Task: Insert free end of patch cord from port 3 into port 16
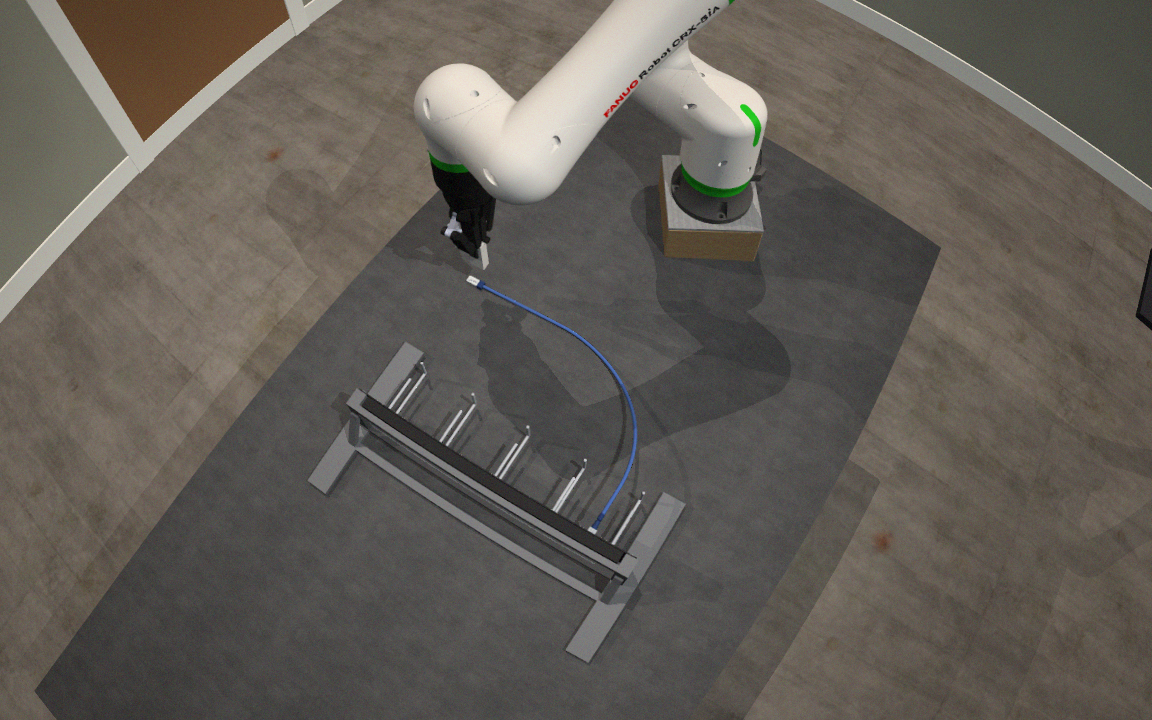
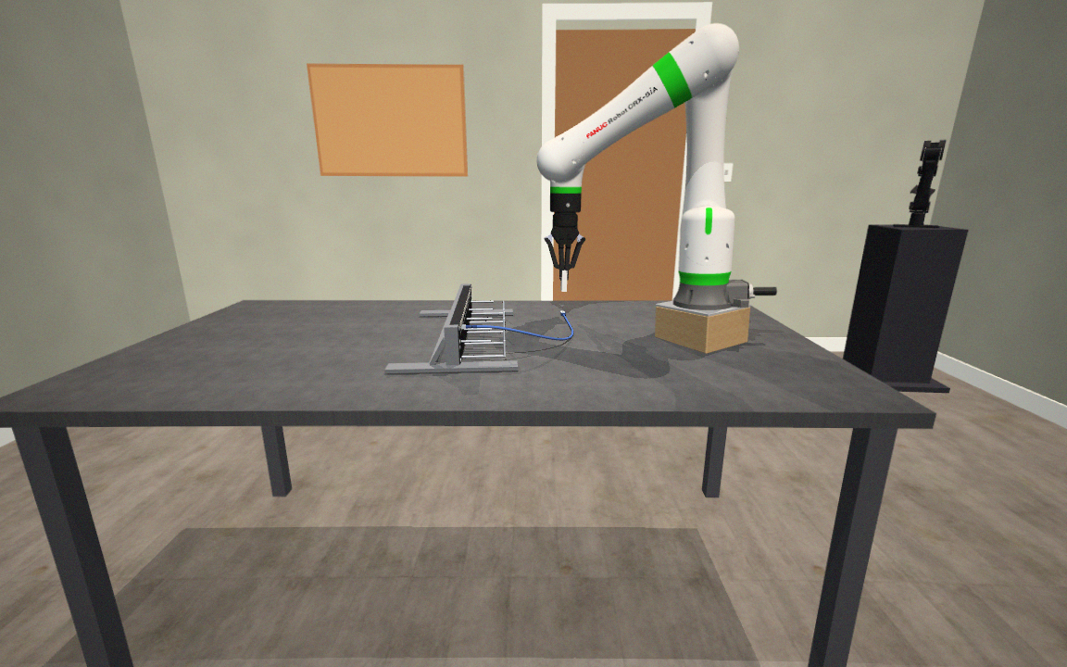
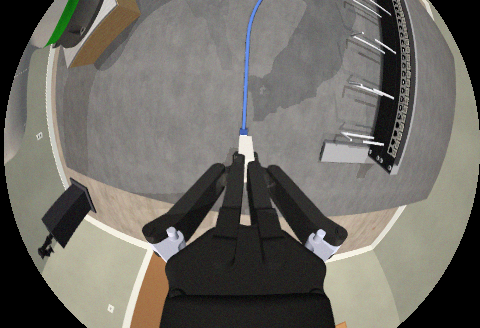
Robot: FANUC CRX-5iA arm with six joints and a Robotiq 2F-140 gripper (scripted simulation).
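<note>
My gripper is now 20 mm to the left of the plug and 110 mm above it.
</note>
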